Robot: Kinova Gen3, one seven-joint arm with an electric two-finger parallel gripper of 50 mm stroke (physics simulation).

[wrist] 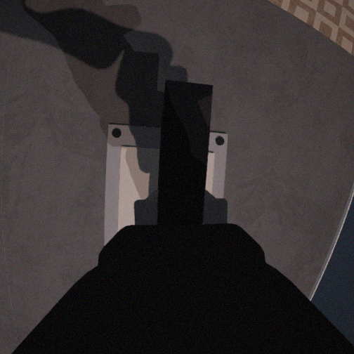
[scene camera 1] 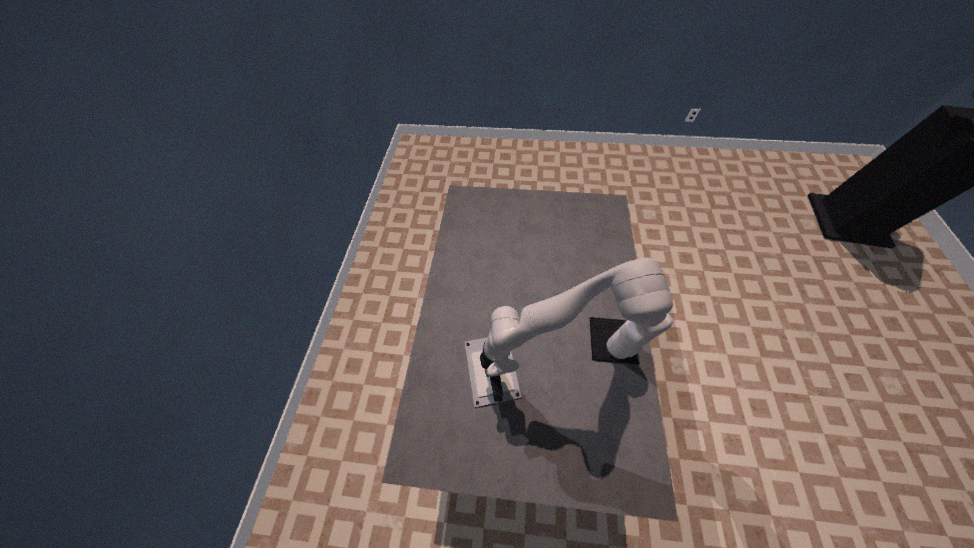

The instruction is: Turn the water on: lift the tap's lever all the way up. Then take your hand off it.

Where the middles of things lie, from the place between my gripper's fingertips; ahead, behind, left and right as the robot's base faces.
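Base plate [scene camera 1: 472, 346]: 11 cm below my gripper, 4 cm to the right of it, 1 cm ahead of it. Gripper position relative to the lever [wrist: 186, 116]: 3 cm below it, 1 cm past it and 1 cm to the right of it. Going by their middles, the lever is the nearest to my gripper of the things named here.
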